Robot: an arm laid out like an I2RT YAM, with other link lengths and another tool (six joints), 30 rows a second.
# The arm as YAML. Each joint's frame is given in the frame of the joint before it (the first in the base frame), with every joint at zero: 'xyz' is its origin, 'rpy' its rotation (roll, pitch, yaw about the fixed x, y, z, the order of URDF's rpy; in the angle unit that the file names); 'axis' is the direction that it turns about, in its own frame. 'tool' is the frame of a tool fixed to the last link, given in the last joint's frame.
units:
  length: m
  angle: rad
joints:
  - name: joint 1
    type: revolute
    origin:
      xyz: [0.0, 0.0, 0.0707]
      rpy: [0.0, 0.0, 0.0]
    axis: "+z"
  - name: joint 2
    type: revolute
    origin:
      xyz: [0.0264, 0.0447, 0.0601]
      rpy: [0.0, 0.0, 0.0]
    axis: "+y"
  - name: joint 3
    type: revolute
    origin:
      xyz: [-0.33, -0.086, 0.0]
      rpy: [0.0, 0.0, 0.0]
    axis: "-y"
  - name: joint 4
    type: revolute
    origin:
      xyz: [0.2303, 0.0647, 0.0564]
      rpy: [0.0, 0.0, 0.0]
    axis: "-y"
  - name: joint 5
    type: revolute
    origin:
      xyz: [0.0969, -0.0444, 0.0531]
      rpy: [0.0, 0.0, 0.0]
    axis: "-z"
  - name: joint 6
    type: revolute
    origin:
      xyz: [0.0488, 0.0, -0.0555]
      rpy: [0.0, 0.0, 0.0]
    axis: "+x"
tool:
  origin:
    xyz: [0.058, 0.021, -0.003]
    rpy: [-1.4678, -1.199, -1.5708]
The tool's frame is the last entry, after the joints.
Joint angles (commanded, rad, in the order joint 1, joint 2, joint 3, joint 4, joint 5, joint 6), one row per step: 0.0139, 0.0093, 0.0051, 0.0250, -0.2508, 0.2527; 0.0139, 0.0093, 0.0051, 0.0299, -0.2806, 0.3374; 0.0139, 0.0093, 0.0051, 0.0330, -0.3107, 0.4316; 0.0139, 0.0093, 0.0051, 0.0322, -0.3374, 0.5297; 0.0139, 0.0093, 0.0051, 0.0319, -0.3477, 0.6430; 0.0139, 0.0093, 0.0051, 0.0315, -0.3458, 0.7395; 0.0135, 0.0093, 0.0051, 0.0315, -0.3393, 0.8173; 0.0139, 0.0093, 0.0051, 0.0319, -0.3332, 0.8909; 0.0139, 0.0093, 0.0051, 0.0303, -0.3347, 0.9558; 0.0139, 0.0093, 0.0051, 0.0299, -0.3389, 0.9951; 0.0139, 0.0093, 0.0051, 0.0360, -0.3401, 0.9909; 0.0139, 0.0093, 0.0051, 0.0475, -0.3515, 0.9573; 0.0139, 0.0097, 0.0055, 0.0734, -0.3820, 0.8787
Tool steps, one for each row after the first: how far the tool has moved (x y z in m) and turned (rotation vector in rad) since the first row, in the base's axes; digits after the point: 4 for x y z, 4 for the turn. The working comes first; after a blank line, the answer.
Tool pose at each row, in the base's axes (x y z in m, rotation vector in rad; the steps are taken from these numbers as rounded here): 0.1217, 0.0276, 0.1933, -1.7495, 0.2343, -1.6941; 0.1202, 0.0302, 0.1960, -1.7015, 0.2781, -1.6243; 0.1187, 0.0327, 0.1985, -1.6524, 0.3287, -1.5449; 0.1174, 0.0345, 0.2003, -1.6061, 0.3859, -1.4607; 0.1172, 0.0345, 0.2024, -1.5522, 0.4668, -1.3773; 0.1176, 0.0333, 0.2041, -1.5043, 0.5424, -1.3130; 0.1183, 0.0318, 0.2054, -1.4633, 0.6056, -1.2650; 0.1189, 0.0303, 0.2067, -1.4230, 0.6627, -1.2186; 0.1191, 0.0295, 0.2074, -1.3892, 0.7079, -1.1712; 0.1191, 0.0293, 0.2078, -1.3689, 0.7319, -1.1402; 0.1189, 0.0295, 0.2090, -1.3674, 0.7237, -1.1459; 0.1179, 0.0311, 0.2107, -1.3805, 0.6838, -1.1678; 0.1153, 0.0350, 0.2144, -1.4099, 0.5867, -1.2163

-0.0015, 0.0026, 0.0027, 0.0809, 0.0185, 0.0317; -0.0030, 0.0051, 0.0052, 0.1698, 0.0440, 0.0640; -0.0043, 0.0069, 0.0070, 0.2620, 0.0768, 0.0924; -0.0045, 0.0069, 0.0091, 0.3691, 0.1134, 0.1047; -0.0041, 0.0057, 0.0108, 0.4612, 0.1432, 0.1043; -0.0034, 0.0042, 0.0121, 0.5359, 0.1652, 0.0987; -0.0028, 0.0027, 0.0134, 0.6067, 0.1856, 0.0944; -0.0026, 0.0019, 0.0141, 0.6685, 0.2072, 0.0962; -0.0026, 0.0017, 0.0145, 0.7054, 0.2210, 0.1004; -0.0028, 0.0019, 0.0157, 0.7009, 0.2142, 0.1038; -0.0038, 0.0035, 0.0174, 0.6669, 0.1967, 0.1180; -0.0064, 0.0074, 0.0211, 0.5866, 0.1562, 0.1534
